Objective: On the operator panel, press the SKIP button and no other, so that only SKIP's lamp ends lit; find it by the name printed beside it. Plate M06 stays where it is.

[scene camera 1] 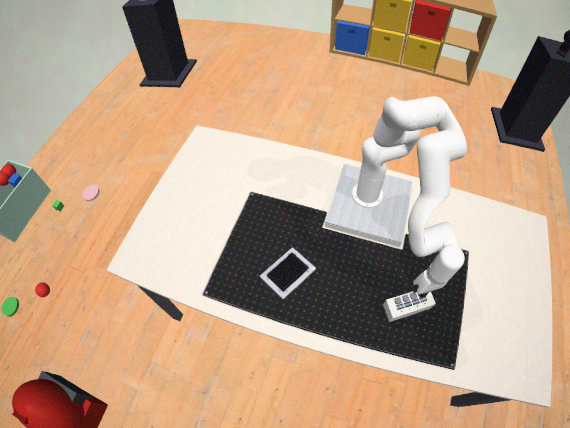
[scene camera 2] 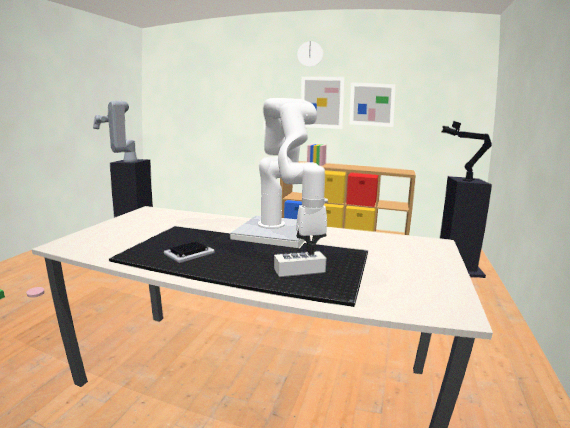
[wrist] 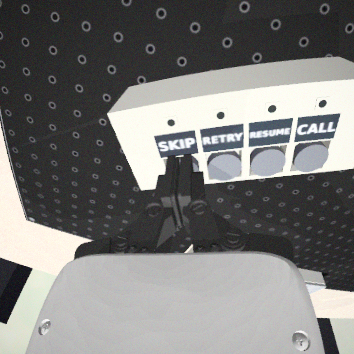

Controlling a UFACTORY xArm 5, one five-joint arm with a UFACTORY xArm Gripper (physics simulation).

Scene:
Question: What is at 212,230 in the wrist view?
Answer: My gripper.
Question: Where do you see a white operator panel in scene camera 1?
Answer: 393,311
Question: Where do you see a white operator panel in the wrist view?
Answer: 283,103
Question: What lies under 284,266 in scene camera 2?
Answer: A white operator panel.

